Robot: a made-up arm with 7 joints.
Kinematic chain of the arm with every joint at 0, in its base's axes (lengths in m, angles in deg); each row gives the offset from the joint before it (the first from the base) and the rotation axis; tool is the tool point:
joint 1: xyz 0 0 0.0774 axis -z
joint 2: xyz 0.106 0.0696 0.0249 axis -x
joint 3: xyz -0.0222 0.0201 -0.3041 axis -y
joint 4: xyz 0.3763 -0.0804 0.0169 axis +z
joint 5: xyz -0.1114 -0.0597 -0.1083 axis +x
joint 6: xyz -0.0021 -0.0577 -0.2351 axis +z
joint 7: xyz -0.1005 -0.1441 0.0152 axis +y
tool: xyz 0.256 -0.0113 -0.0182
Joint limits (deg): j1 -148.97..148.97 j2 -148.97..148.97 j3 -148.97..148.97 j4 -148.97..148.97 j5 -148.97..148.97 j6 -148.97..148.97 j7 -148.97..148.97
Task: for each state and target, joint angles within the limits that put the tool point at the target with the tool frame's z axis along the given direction. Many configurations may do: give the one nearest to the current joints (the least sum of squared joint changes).
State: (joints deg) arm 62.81 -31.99 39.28 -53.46 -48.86 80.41 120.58
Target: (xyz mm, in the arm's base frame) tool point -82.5 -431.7 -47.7 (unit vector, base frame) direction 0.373 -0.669 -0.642
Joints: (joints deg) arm 15.34 -4.34 38.60 -23.00 -73.75 66.25 137.08
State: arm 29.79 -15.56 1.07 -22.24 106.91 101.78 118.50
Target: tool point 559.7 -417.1 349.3 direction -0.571 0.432 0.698
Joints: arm 47.76 -33.26 51.33 -44.02 119.00 100.77 132.88
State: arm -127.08 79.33 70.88 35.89 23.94 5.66 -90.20
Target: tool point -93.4 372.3 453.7 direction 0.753 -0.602 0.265
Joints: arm -105.39 84.14 60.35 24.88 13.13 -9.92 -67.25
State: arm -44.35 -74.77 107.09 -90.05 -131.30 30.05 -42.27
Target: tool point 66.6 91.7 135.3 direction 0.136 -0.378 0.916
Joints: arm -81.09 -65.73 76.72 -92.64 -112.85 37.55 -78.12
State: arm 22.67 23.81 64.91 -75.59 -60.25 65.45 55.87
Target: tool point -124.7 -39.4 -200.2 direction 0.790 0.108 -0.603
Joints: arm -8.76 -1.80 62.67 -90.04 -107.38 88.11 82.37
